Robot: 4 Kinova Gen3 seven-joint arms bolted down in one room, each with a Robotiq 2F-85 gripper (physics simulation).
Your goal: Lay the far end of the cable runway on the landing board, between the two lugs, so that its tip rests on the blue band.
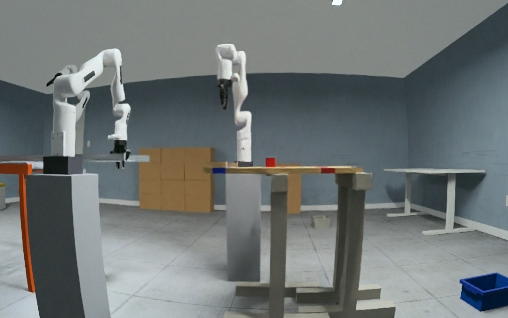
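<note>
The cable runway shows as a flat pale strip at the left, its right end in the air well left of the wooden board. The landing board appears to be this wooden top, with a blue band at its left end. The two lugs cannot be made out. The gripper of the left front arm points down at the runway, but whether it grips it cannot be told. The gripper of the middle arm hangs high above the blue band, its fingers too small to judge. A dark gripper shows high at the far left.
A red block and a red band are on the wooden top. Grey pedestals carry arms. An orange frame stands left, cardboard boxes behind, a white table right, and a blue bin on the floor.
</note>
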